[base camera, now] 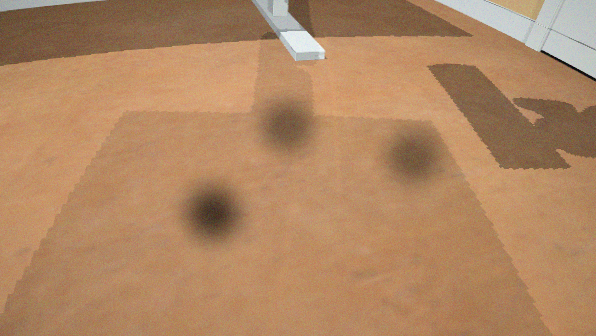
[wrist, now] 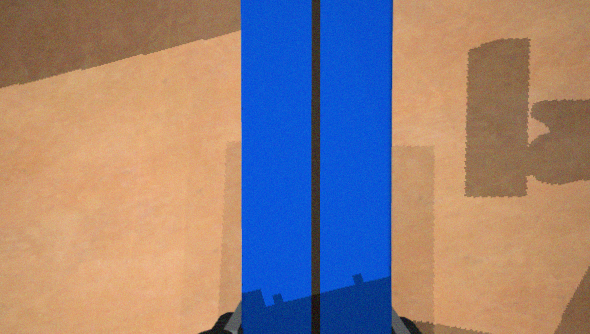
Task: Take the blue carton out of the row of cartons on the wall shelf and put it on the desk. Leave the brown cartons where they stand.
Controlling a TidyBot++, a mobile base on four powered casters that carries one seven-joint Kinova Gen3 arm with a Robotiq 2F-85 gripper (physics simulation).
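Frame: origin at the arm's base, x ahead, y left, z up, level; centimetres.
Where they show: gripper, fingertip midpoint: (wrist: 314, 325).
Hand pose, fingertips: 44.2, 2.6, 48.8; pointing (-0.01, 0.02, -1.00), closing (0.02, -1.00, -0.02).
Note:
After its pixels a point has its place, as x, y, z.
The blue carton (wrist: 280, 150) @(51.5, 4.0, 52.9), with a dark stripe down its middle, fills the centre of the wrist view from the top edge to the bottom edge. My gripper (wrist: 316, 322) @(44.2, 2.6, 48.8) is shut on it, with parts of the two fingers showing at its sides at the bottom edge. Floor shows on both sides of the carton. In the base camera view, a white foot bar (base camera: 302, 46) with an upright on it, which looks like part of the desk, stands on the floor at the top centre. The desk top, the wall shelf and the brown cartons do not show.
A wide shadow (base camera: 150, 25) @(115.7, 41.6, -39.7) lies on the floor around the foot bar. White skirting (base camera: 505, 17) @(137.3, -90.5, -33.9) and a white panel (base camera: 575, 30) @(108.9, -98.4, -28.1) stand at the upper right. Another dark shadow (base camera: 480, 110) @(69.9, -45.8, -39.7) (wrist: 497, 120) @(72.1, -48.9, -39.7) lies at the right. Three blurred dark spots mark the base camera view.

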